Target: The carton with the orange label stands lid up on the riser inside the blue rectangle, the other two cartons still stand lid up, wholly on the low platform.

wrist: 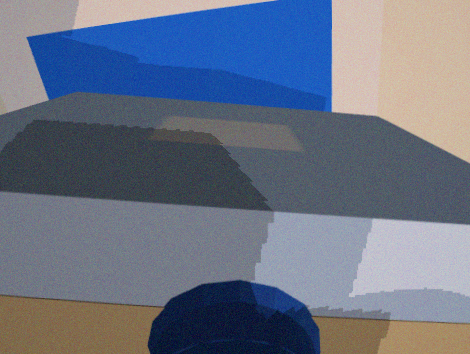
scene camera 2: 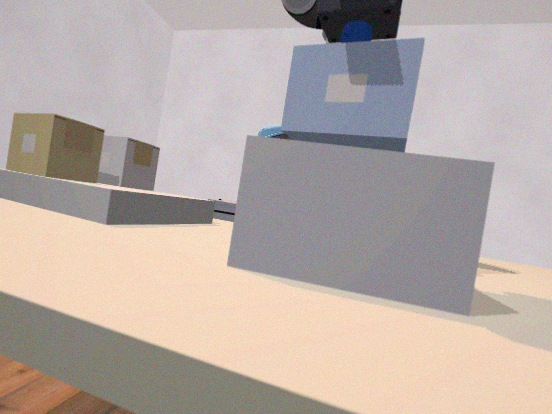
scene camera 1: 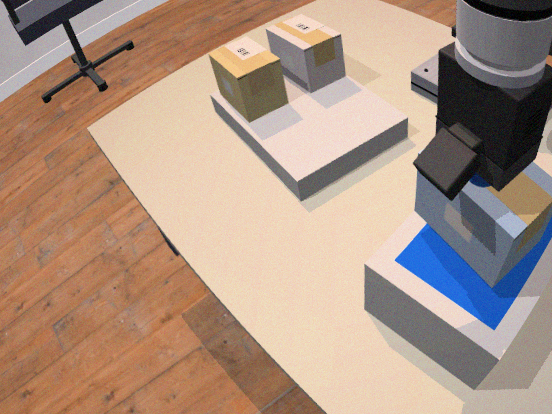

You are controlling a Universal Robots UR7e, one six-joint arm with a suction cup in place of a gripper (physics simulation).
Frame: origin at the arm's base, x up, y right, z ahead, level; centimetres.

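Seen in the pictures: hand, its tool point: (wrist: 234, 301) (scene camera 2: 351, 68) (scene camera 1: 479, 181).
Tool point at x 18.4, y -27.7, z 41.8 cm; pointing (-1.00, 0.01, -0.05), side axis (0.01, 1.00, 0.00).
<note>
Pixels of each thing's middle, then the offset from my tool point to it.
- grey-blue carton, middle of its body: (wrist: 217, 255) (scene camera 1: 485, 199) (scene camera 2: 351, 103) dx -3.6, dy -0.4, dz -1.5 cm
- riser, middle of its body: (wrist: 213, 159) (scene camera 2: 342, 216) (scene camera 1: 477, 263) dx -17.3, dy -1.2, dz -3.4 cm
- blue rectangle, middle of its body: (wrist: 208, 196) (scene camera 1: 486, 237) dx -11.4, dy -1.2, dz -3.4 cm
- brown carton, middle of its body: (scene camera 1: 247, 77) (scene camera 2: 56, 149) dx -13.4, dy +51.5, dz +1.5 cm
- grey carton, middle of its body: (scene camera 1: 305, 51) (scene camera 2: 120, 163) dx -13.4, dy +51.5, dz -11.8 cm
- low platform, middle of its body: (scene camera 1: 304, 111) (scene camera 2: 110, 197) dx -21.0, dy +43.7, dz -4.8 cm
The grey-blue carton (scene camera 1: 432, 200) (scene camera 2: 305, 100) (wrist: 350, 180) hangs upright, lid up, from my suction cup (scene camera 1: 480, 181) (scene camera 2: 356, 32) (wrist: 235, 320), which is on its taped top. Its side label looks pale tan in this light. A strip of its underside shows in scene camera 2, slightly above the riser (scene camera 1: 425, 312) (scene camera 2: 350, 225) (wrist: 356, 50). It is over part of the blue rectangle (scene camera 1: 435, 265) (wrist: 200, 50); its far bottom edge is hidden. A brown carton (scene camera 1: 262, 95) (scene camera 2: 30, 160) and a grey carton (scene camera 1: 327, 72) (scene camera 2: 142, 175) stand lid up on the low platform (scene camera 1: 310, 145) (scene camera 2: 160, 207).
The low platform is to the left of and behind the riser in scene camera 1. A flat grey device (scene camera 1: 424, 80) (scene camera 2: 224, 209) lies on the table behind the platform. A dark stand (scene camera 1: 86, 67) is on the floor beyond the table's edge.
</note>
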